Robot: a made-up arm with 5 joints.
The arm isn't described. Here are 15 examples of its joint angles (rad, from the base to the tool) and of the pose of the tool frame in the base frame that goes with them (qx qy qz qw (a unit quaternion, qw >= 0); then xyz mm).
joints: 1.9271 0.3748 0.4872 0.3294 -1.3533
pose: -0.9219 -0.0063 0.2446 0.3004 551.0 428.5 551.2
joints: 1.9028 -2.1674 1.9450 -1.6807 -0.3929
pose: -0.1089 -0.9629 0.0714 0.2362 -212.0 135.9 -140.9
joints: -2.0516 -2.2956 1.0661 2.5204 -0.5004
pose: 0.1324 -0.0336 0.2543 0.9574 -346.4 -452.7 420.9
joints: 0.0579 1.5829 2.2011 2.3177 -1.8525
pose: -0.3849 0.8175 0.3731 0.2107 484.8 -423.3 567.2
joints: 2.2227 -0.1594 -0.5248 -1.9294 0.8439
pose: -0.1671 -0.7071 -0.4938 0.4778 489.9 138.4 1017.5
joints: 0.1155 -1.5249 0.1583 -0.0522 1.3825
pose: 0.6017 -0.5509 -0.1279 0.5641 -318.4 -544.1 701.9
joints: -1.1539 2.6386 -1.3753 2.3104 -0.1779
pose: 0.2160 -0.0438 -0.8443 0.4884 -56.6 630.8 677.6
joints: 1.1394 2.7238 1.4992 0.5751 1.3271
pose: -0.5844 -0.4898 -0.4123 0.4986 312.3 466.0 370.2
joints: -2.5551 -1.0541 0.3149 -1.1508 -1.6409
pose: 0.4411 0.7889 0.4174 0.0940 -174.1 406.3 -171.7
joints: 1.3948 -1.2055 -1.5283 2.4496 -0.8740
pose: -0.4167 -0.1792 0.2142 0.8651 -283.0 -596.2 741.8
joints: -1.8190 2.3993 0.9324 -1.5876 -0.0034
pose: 0.5595 -0.0760 0.7849 0.2553 160.7 -517.0 785.0
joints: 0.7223 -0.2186 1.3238 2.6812 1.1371
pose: -0.6263 0.4673 0.6239 0.0127 -81.5 -128.1 978.5
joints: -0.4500 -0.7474 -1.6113 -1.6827 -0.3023
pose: 0.0004 -0.9092 0.3723 0.1864 -179.2 -173.5 -316.5
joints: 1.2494 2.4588 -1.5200 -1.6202 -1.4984
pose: 0.8171 0.1971 0.1384 0.5238 141.2 -387.9 -267.5
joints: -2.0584 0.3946 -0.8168 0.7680 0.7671
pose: -0.7187 0.0462 -0.6320 0.2862 642.4 315.4 424.9
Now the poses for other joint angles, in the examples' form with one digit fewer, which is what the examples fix.
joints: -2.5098 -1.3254 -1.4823 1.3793 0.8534
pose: -0.640 0.109 0.134 0.749 -274 596 596
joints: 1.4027 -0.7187 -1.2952 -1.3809 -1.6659
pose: 0.033 -0.733 0.674 0.083 -35 -636 950
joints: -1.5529 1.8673 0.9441 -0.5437 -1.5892
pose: 0.437 -0.504 0.251 0.702 418 -473 723
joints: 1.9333 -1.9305 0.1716 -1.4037 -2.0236
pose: 0.145 -0.029 -0.931 0.333 -636 297 652
